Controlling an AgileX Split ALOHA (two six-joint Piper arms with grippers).
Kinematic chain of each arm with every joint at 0, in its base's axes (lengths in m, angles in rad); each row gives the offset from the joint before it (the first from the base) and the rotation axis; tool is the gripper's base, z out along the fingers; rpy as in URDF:
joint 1: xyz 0 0 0.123 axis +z
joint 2: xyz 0 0 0 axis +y
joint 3: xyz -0.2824 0 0.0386 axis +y
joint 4: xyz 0.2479 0 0.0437 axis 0.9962 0 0.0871
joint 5: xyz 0 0 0 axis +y
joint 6: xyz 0.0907 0 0.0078 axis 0.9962 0 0.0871
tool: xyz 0 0 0 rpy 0 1.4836 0
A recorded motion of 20 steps. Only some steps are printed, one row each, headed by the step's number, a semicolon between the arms.
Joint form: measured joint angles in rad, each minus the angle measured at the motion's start. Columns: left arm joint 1, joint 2, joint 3, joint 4, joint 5, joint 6; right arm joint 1, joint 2, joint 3, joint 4, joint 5, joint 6.
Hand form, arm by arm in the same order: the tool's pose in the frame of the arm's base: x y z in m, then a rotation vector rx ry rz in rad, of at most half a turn. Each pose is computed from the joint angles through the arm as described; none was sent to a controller.
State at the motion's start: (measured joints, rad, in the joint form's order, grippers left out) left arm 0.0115 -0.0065 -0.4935 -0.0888 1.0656 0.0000; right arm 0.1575 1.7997 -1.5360 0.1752 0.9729 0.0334
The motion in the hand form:
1: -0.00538 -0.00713 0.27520 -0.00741 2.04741 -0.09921; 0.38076 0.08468 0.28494 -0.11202 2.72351 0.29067
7: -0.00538 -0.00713 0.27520 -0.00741 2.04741 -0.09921; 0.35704 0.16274 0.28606 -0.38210 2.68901 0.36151
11: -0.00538 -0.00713 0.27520 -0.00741 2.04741 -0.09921; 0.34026 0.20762 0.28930 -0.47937 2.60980 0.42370
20: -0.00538 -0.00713 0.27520 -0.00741 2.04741 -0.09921; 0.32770 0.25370 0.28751 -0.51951 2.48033 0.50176
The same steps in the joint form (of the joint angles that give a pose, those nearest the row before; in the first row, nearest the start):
1: 0.0000 0.0000 0.0000 0.0000 0.0000 0.0000; 0.0275 0.0000 -0.0001 0.0012 -0.0013 0.0010
7: 0.0000 0.0000 0.0000 0.0000 0.0000 0.0000; 0.2362 0.0000 -0.0001 0.0066 -0.0293 0.0049
11: 0.0000 0.0000 0.0000 0.0000 0.0000 0.0000; 0.3591 0.0000 -0.0001 0.0052 -0.1073 0.0400
20: 0.0000 0.0000 0.0000 0.0000 0.0000 0.0000; 0.4785 0.0237 -0.0001 -0.0144 -0.2676 0.1031

